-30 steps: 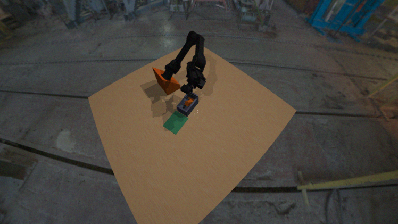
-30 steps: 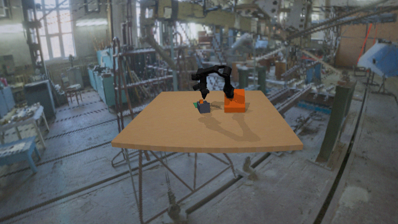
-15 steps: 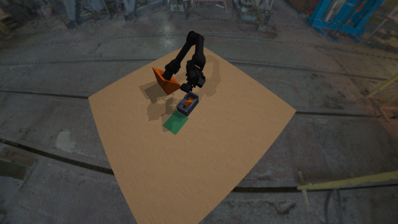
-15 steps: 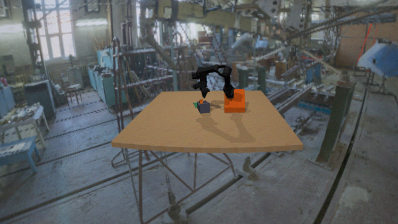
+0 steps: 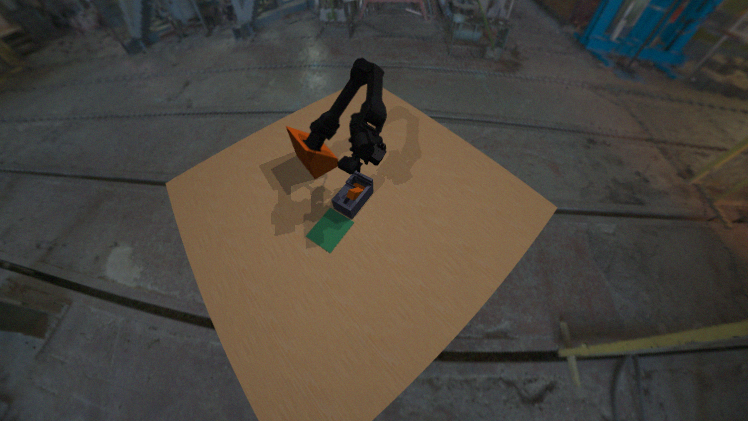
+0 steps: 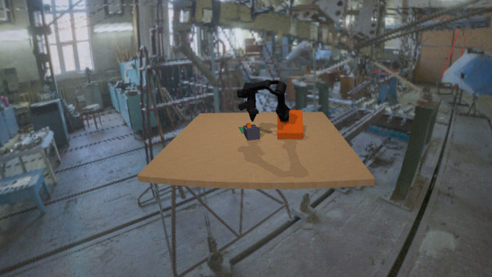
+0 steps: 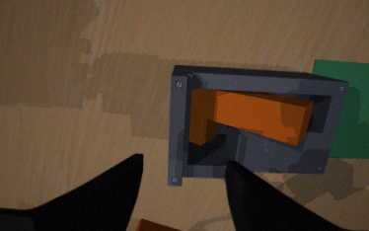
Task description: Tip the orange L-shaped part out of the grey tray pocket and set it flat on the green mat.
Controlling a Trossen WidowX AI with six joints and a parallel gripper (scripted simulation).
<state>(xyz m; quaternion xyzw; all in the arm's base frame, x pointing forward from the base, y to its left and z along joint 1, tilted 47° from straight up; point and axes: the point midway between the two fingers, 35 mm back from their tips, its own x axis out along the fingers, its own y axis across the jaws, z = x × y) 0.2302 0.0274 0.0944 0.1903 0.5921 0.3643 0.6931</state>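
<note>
Right now my gripper tip is 10 cm above the orange L-shaped part, 4 cm to the left of it and 1 cm short of it. From my gripper tip the other things lie so: green mat 21 cm to the right, 16 cm below, 6 cm ahead.
</note>
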